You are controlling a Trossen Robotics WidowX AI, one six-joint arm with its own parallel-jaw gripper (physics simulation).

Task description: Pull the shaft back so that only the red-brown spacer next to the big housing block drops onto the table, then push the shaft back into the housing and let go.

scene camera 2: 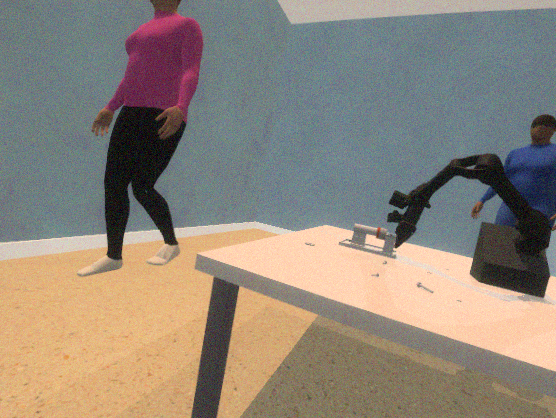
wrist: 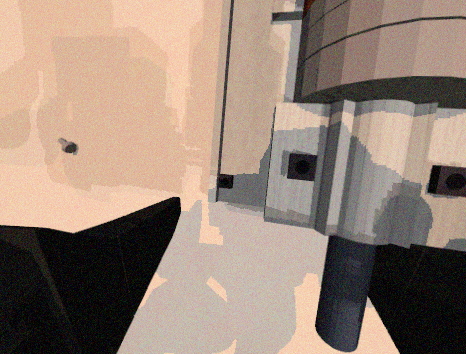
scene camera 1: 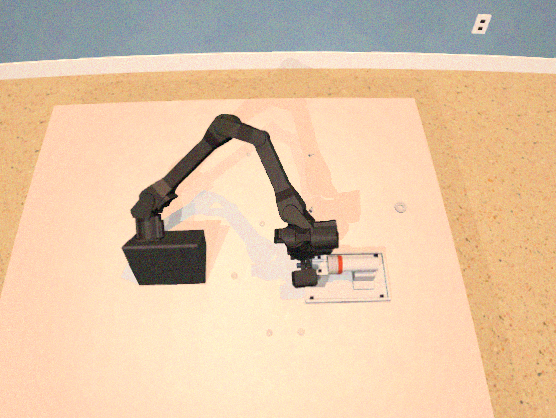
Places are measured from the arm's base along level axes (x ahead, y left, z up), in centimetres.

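Pixels of known places: gripper, between the fingertips: [scene camera 2: 395, 247] [wrist: 254, 207] [scene camera 1: 306, 260]; arm's base, origin of its link: [scene camera 2: 526, 247] [scene camera 1: 149, 238].
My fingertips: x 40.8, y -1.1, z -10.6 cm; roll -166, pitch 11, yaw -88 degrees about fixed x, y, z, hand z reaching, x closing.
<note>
For each thing: its middle in the pictures, then the offset to it from my fingertips. "*": a spot on its surface instead. Level surfaces: height alone.
- red-brown spacer, middle of its body: [scene camera 1: 339, 264] [scene camera 2: 378, 233] dx +8.0, dy -3.7, dz +4.0 cm
- top edge, a spot on its surface: [wrist: 307, 5] * dx +7.6, dy -1.4, dz +4.6 cm
- dark shaft end, a spot on its surface: [wrist: 347, 295] * dx -1.2, dy -3.6, dz +4.8 cm
- washer, middle of its body: [scene camera 1: 400, 207] dx +30.0, dy +19.3, dz -3.7 cm
- table, height of its surface: dz -3.9 cm
The shaft assembly stands on a pale base plate [scene camera 1: 343, 295] [wrist: 247, 105]. Several grey spacers [scene camera 1: 355, 263] [wrist: 358, 49] sit in a row, with the red-brown spacer [scene camera 1: 339, 264] [scene camera 2: 378, 232] among them; in the wrist view it shows only at the top edge [wrist: 307, 5]. The big housing block [scene camera 2: 359, 235] stands at the far end. A small support block [wrist: 302, 168] [scene camera 2: 389, 243] carries the near end. The dark shaft end [wrist: 347, 295] sticks out of it toward me. My gripper [scene camera 1: 306, 267] [scene camera 2: 402, 237] [wrist: 254, 207] is open. Its fingers straddle the shaft end without touching it.
Loose screws [scene camera 2: 425, 287] [wrist: 68, 146] and a washer [scene camera 1: 400, 206] lie on the table [scene camera 1: 193, 365]. The arm's dark base box [scene camera 1: 166, 257] stands at the left. A person in a pink top [scene camera 2: 158, 70] stands on the floor beyond the table.
</note>
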